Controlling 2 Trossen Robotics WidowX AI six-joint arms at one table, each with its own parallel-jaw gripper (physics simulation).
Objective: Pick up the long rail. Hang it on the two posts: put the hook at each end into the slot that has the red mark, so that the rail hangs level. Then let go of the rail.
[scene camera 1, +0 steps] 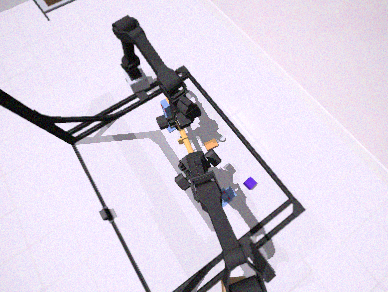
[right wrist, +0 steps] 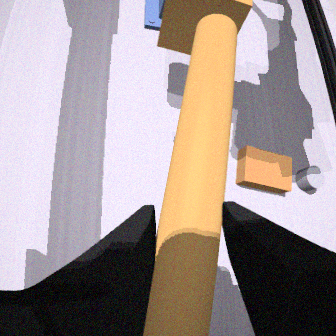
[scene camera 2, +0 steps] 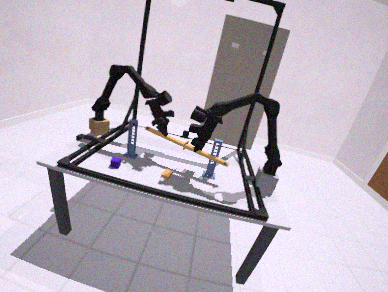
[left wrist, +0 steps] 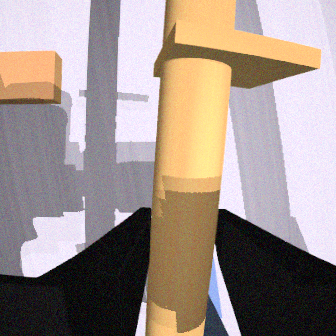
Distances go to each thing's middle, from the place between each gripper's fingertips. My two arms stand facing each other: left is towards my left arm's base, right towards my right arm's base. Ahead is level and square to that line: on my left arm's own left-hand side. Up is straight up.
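Labels:
That long orange rail (left wrist: 201,56) is 6 cm to the right of my left hand, and 1 cm above it. The orange block (left wrist: 37,73), again from my left hand, is 9 cm to the right and 12 cm ahead, and it's 12 cm below.
My right hand is 110 mm to the right of the long orange rail and 10 mm short of it, and 10 mm above it. And the orange block is 80 mm to the left of my right hand, 130 mm ahead of it and 140 mm below it.

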